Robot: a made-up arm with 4 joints.
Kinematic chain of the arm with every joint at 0, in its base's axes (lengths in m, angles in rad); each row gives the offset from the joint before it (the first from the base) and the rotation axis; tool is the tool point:
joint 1: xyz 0 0 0.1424 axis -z
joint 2: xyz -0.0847 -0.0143 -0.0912 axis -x
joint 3: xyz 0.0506 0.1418 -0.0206 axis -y
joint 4: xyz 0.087 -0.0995 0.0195 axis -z
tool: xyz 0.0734 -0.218 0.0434
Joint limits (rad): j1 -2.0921..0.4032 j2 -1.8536..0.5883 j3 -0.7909..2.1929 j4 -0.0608..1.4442
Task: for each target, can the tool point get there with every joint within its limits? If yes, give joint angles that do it. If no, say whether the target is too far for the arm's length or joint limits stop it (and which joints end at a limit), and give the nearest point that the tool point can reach.
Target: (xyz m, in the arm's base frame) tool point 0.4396 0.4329 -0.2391
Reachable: no: too far | nearest point 0.1617 0.1592 -0.0502 | short by 0.433 m
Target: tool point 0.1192 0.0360 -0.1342
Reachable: yes | joints -1.7407 -1.5793 0.7465 0.1563
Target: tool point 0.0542 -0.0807 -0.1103
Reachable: yes | joints -1.6203 -1.4813 0.6378 0.7825
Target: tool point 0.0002 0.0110 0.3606
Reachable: no: joint limits stop it (at a limit: joint 1, joint 2, joint 4) | nearest point 0.0608 0.0280 0.2806 | short by 0.102 m
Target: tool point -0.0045 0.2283 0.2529
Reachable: no: joint limits stop it (at a limit: joint 1, joint 2, joint 4) | nearest point 0.0385 0.1671 0.2057 | short by 0.088 m
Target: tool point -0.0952 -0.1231 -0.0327
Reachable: yes | joints -0.6121 -1.3831 0.2461 1.2914
